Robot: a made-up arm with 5 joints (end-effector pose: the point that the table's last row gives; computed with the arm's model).
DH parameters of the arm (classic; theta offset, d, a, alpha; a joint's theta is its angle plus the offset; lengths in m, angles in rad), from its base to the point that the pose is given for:
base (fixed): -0.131 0 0.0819 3.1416
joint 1: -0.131 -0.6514 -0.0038 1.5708
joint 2: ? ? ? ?
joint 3: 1.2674 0 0.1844 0
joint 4: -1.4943 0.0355 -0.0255 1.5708
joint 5: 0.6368 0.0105 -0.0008 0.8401
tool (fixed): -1.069 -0.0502 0 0
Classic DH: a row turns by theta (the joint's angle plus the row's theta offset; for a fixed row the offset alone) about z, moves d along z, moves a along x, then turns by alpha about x.
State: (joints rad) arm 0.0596 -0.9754 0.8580 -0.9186 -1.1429
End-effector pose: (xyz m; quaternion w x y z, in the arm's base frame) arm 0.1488 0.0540 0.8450 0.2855 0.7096 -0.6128 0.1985
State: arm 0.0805 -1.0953 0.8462 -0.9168 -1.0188
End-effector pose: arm 0.1297 0.0561 0.8522 0.2819 0.6443 -0.6680 0.2432
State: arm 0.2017 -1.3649 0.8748 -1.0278 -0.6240
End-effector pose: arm 0.0991 0.0600 0.8534 0.2635 0.3880 -0.8261 0.3124
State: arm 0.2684 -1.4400 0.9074 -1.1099 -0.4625
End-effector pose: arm 0.0969 0.0598 0.8502 0.2522 0.2682 -0.8750 0.3145
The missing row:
joint 2: -1.3439 0 0.1943 0
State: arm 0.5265 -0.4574 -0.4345 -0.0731 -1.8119
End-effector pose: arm 0.1605 0.0018 1.0164 0.1314 0.7754 -0.6072 0.1130
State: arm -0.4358 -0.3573 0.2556 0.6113 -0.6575
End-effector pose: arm 0.1955 0.1229 0.8432 0.8080 0.5785 -0.0963 -0.0561
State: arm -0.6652 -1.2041 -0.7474 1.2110 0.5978
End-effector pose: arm -0.0958 -0.0898 0.8960 0.6096 0.2207 -0.6457 0.4034
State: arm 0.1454 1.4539 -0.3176 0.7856 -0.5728
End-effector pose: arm 0.3338 0.0258 0.4575 0.7119 0.2871 0.3353 -0.5462
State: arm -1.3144 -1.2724 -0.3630 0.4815 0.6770
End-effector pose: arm 0.0050 -0.1271 0.9274 0.3375 0.4321 -0.6874 0.4762
